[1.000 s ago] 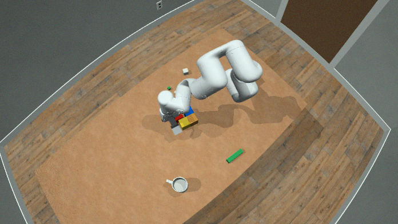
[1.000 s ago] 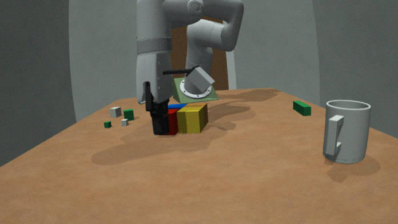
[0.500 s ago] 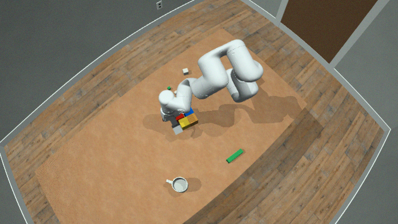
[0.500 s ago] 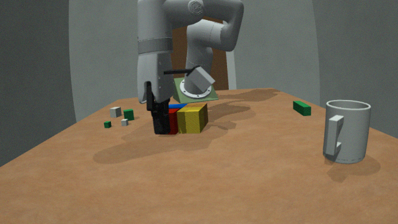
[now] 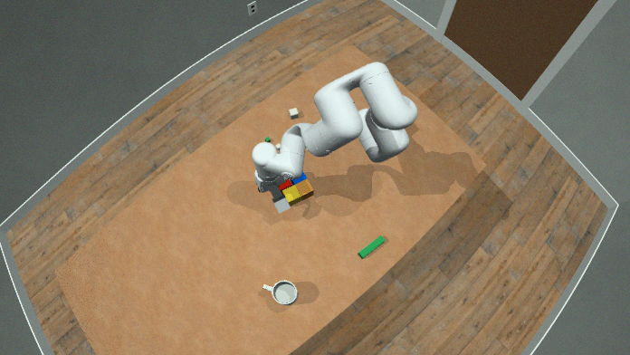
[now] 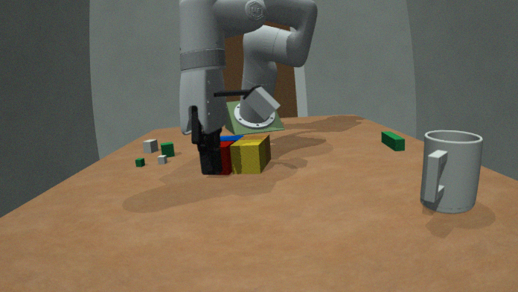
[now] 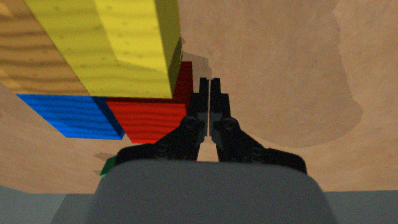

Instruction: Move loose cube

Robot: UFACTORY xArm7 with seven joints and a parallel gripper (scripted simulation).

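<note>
The red cube is 40 mm behind my hand and 10 mm to the left of it. Round my hand: yellow cube: 70 mm to the left, 20 mm behind; then orange cube: 80 mm to the left, 70 mm behind; then blue cube: 90 mm behind, 40 mm to the left.
</note>
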